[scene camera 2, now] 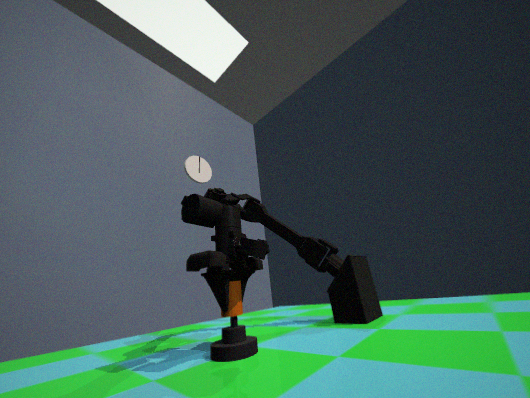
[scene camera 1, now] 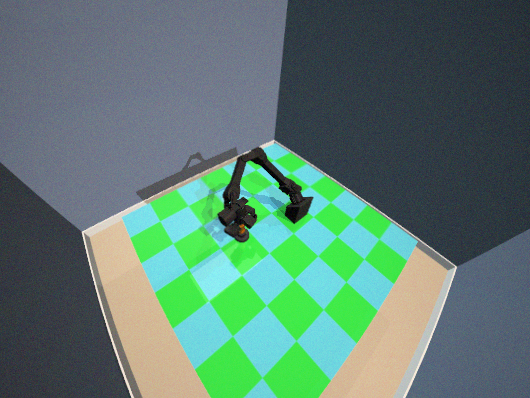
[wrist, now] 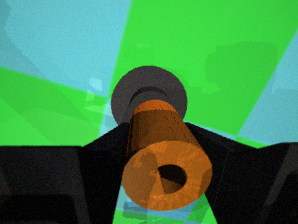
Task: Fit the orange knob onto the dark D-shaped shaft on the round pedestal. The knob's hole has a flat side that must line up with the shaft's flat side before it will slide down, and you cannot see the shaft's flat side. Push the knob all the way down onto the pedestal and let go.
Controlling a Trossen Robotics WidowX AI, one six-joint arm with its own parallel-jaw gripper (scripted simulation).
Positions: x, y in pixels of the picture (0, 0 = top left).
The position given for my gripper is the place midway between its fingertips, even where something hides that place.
My gripper [scene camera 2: 232, 309] carries an orange knob.
